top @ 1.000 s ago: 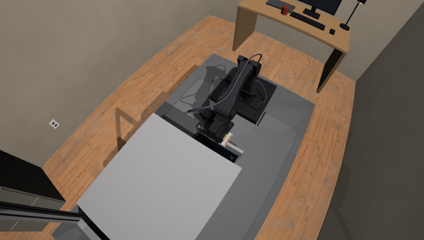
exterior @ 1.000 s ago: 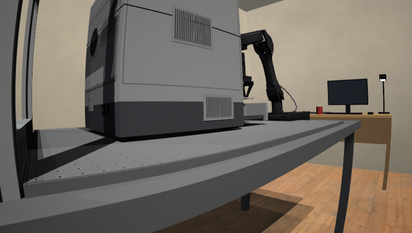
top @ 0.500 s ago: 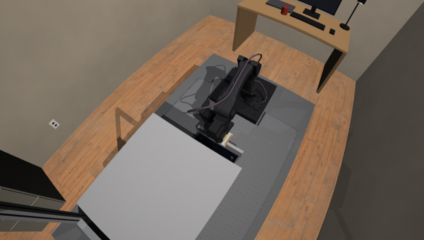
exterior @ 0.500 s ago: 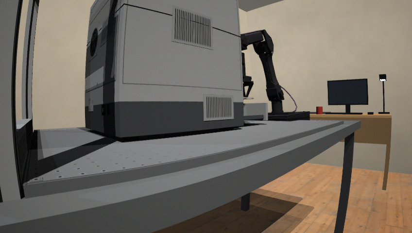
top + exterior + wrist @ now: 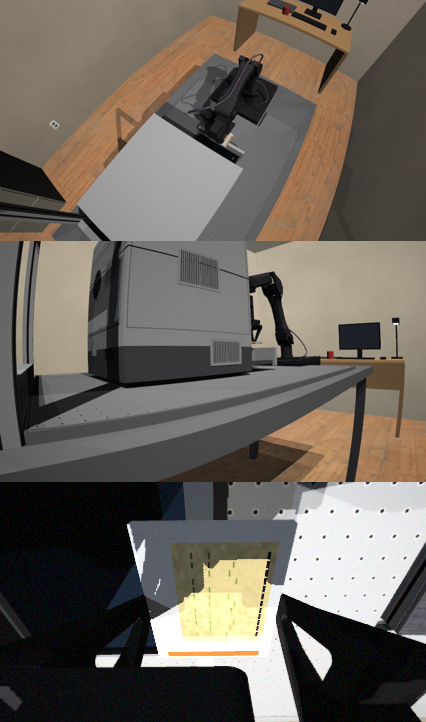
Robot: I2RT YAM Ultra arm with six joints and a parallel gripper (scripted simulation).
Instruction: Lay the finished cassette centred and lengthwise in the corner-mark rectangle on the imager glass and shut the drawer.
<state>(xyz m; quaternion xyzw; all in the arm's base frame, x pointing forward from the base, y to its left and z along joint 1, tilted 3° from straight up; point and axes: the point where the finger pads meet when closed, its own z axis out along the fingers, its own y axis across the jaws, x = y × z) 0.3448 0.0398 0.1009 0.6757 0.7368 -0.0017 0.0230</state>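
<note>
My gripper is now 120 mm short of the drawer, 10 mm to the right of it and 60 mm above it. From my hand the other things lie so: finished cassette right at my hand.
</note>
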